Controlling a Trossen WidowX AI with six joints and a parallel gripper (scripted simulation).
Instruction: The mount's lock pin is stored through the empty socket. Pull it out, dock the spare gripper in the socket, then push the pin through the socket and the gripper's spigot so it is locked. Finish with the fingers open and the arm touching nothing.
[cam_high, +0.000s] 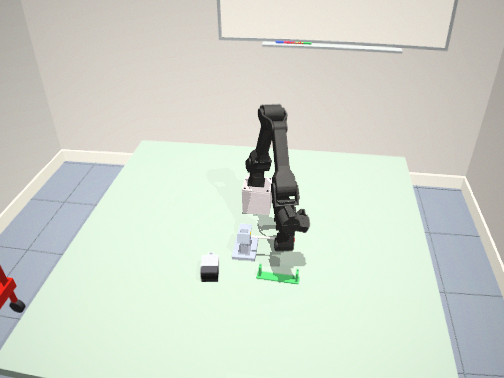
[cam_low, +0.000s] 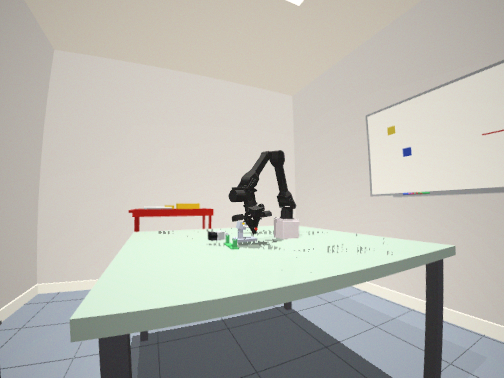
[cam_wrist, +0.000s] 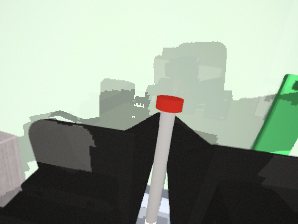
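My gripper tip is 110 mm short of the green rack, 30 mm to the left of it and 30 mm above it. From my gripper tip the other things lie so: spare gripper (90 mm ahead, 260 mm to the right, 30 mm below); then grey-blue mount (10 mm behind, 150 mm to the right).
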